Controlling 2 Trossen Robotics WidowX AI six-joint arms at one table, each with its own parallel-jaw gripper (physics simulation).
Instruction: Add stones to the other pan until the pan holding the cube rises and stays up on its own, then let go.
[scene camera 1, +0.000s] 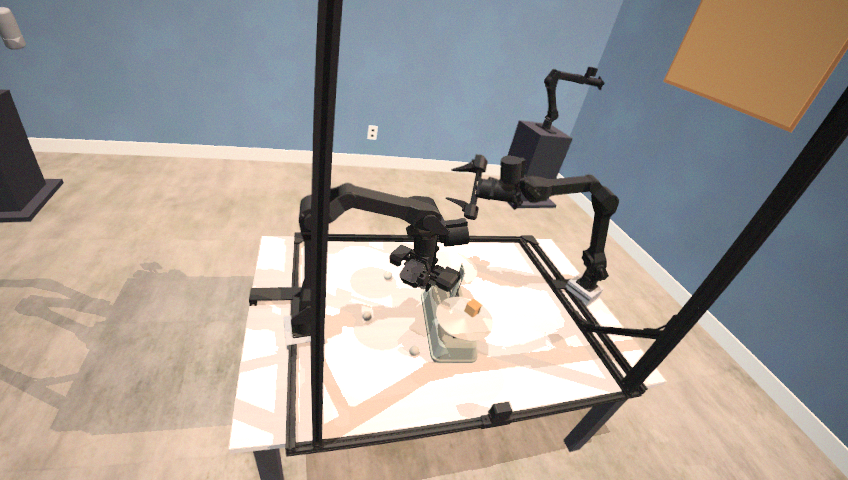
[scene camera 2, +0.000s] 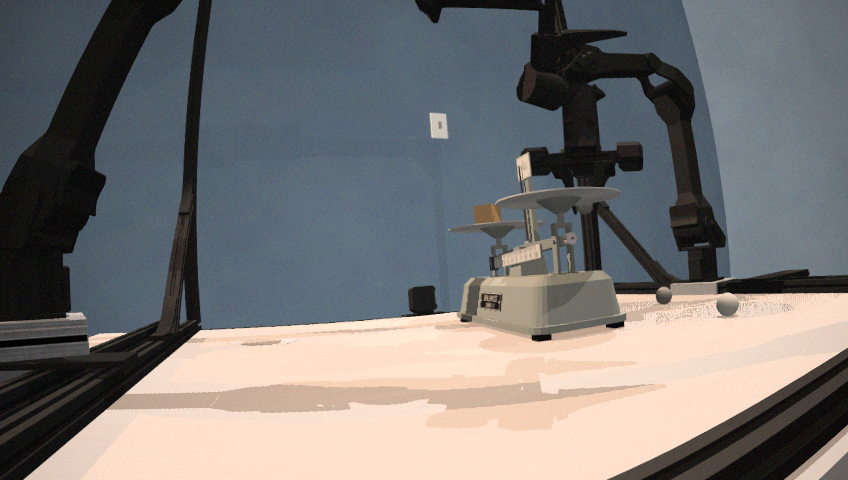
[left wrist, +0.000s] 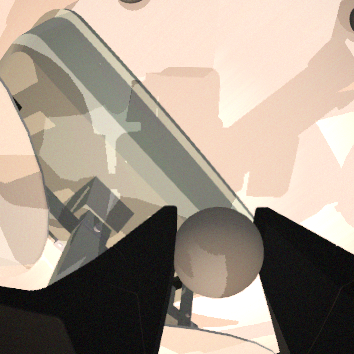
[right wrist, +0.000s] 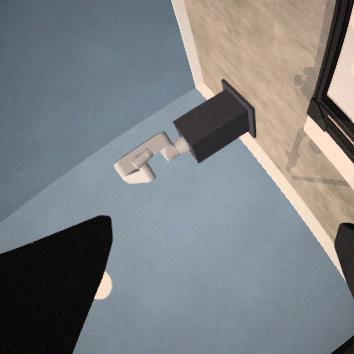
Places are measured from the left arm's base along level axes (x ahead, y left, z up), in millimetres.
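Where they show: left gripper, between the fingertips: (scene camera 1: 422, 288) (scene camera 2: 584, 213) (left wrist: 215, 218); right gripper, between the fingertips: (scene camera 1: 448, 184) (right wrist: 230, 233); left arm's base, origin of its link: (scene camera 1: 303, 327) (scene camera 2: 703, 280); right arm's base, origin of its link: (scene camera 1: 586, 284) (scene camera 2: 31, 317).
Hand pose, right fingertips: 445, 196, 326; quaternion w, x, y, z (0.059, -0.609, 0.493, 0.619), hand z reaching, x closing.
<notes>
Each offset is from my right fingertips to the top centre of the thing, as dx, dy, dz. "pt": to the spot under its first point.
A grey-green balance (scene camera 1: 450, 352) (scene camera 2: 571, 300) (left wrist: 185, 165) stands on the table. The orange cube @(-29, -331, -173) (scene camera 1: 473, 307) (scene camera 2: 486, 213) sits on one pan @(-56, -345, -203) (scene camera 1: 453, 321) (scene camera 2: 467, 228), which stands lower than the other pan @(pt -22, -112, -193) (scene camera 2: 595, 193). No stone shows on the other pan's visible part. My left gripper (scene camera 1: 427, 279) (left wrist: 215, 218) is shut on a round grey stone @(-130, -226, -171) (left wrist: 219, 252) above the balance; in scene camera 2 the pan hides its fingertips. Loose stones @(-152, -18, -320) (scene camera 1: 387, 275) @(-264, -181, -320) (scene camera 1: 366, 315) @(-168, -328, -320) (scene camera 1: 414, 350) (scene camera 2: 663, 295) (scene camera 2: 727, 303) lie on the table. My right gripper (scene camera 1: 452, 184) (right wrist: 230, 233) is open and empty, high up.
The balance's upright scale plate @(pt -39, -251, -131) (scene camera 2: 523, 166) rises between the pans, close to my left gripper. A black frame (scene camera 1: 386, 441) runs around the table, with a tall post (scene camera 1: 321, 178) near my left arm. A small black box @(pt -42, -570, -294) (scene camera 1: 500, 411) (scene camera 2: 421, 299) sits on the frame.
</notes>
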